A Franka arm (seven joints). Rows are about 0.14 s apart.
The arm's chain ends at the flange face. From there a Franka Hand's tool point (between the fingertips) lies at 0.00 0.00 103.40 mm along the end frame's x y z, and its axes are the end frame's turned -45 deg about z.
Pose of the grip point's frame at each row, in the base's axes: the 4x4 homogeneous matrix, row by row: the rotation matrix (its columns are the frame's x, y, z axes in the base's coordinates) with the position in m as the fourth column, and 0 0 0 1 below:
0.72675 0.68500 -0.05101 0.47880; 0.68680 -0.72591 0.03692 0.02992; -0.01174 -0.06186 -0.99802 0.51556; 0 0 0 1
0.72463 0.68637 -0.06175 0.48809; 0.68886 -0.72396 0.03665 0.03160; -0.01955 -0.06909 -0.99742 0.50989; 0 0 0 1
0.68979 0.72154 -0.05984 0.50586; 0.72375 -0.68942 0.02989 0.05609; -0.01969 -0.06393 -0.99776 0.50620; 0 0 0 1
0.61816 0.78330 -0.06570 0.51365; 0.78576 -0.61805 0.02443 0.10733; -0.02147 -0.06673 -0.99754 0.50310; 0 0 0 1
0.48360 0.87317 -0.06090 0.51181; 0.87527 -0.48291 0.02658 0.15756; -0.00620 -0.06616 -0.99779 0.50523; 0 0 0 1
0.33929 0.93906 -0.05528 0.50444; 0.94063 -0.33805 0.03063 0.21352; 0.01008 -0.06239 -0.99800 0.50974; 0 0 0 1
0.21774 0.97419 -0.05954 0.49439; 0.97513 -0.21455 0.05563 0.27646; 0.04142 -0.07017 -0.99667 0.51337; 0 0 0 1
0.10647 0.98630 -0.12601 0.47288; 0.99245 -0.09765 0.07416 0.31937; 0.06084 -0.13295 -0.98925 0.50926; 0 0 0 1
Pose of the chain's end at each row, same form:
0.99826 -0.02952 -0.05101 0.48407; -0.02765 -0.99894 0.03692 0.02610; -0.05204 -0.03544 -0.99802 0.61876; 0 0 0 1
0.99773 -0.02705 -0.06175 0.49447; -0.02482 -0.99901 0.03665 0.02781; -0.06268 -0.03503 -0.99742 0.61302; 0 0 0 1
0.99796 0.02245 -0.05984 0.51205; 0.02427 -0.99926 0.02989 0.05300; -0.05913 -0.03128 -0.99776 0.60937; 0 0 0 1
0.99098 0.11677 -0.06570 0.52044; 0.11859 -0.99264 0.02443 0.10480; -0.06237 -0.03200 -0.99754 0.60625; 0 0 0 1
0.95938 0.27547 -0.06090 0.51811; 0.27744 -0.96038 0.02658 0.15481; -0.05117 -0.04240 -0.99779 0.60840; 0 0 0 1
0.90393 0.42410 -0.05528 0.51016; 0.42609 -0.90416 0.03063 0.21035; -0.03699 -0.05124 -0.99800 0.61293; 0 0 0 1
0.84282 0.53489 -0.05954 0.50055; 0.53781 -0.84123 0.05563 0.27071; -0.02033 -0.07891 -0.99667 0.61643; 0 0 0 1
0.77271 0.62213 -0.12601 0.48591; 0.63272 -0.77082 0.07416 0.31170; -0.05099 -0.13703 -0.98925 0.61155; 0 0 0 1

